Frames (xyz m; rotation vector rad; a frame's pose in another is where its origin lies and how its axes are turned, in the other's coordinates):
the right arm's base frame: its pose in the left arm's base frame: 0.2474 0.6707 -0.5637 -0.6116 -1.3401 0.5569
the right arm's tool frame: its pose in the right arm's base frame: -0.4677 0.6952 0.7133 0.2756 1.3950 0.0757
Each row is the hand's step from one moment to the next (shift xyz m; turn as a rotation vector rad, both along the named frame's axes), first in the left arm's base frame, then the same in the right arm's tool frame.
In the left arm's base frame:
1: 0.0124 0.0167 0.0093 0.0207 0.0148 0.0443
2: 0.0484 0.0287 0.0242 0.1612 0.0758 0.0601
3: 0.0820 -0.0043 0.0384 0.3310 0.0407 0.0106
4: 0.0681 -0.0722 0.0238 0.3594 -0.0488 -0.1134
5: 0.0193 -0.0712 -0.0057 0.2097 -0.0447 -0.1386
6: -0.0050 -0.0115 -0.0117 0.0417 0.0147 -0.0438
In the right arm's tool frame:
1: 0.0140 0.0051 0.0172 0.0169 -0.0180 0.0447
2: 0.0493 -0.0023 0.0363 0.1630 -0.0119 0.0929
3: 0.0735 -0.0445 0.0289 0.3279 -0.0525 0.0322
4: 0.0488 -0.0868 -0.0222 0.3552 -0.0608 -0.1207
5: 0.0057 -0.0579 -0.0457 0.2141 -0.0078 -0.1389
6: -0.0055 -0.0014 -0.0162 0.0494 0.0263 -0.0273

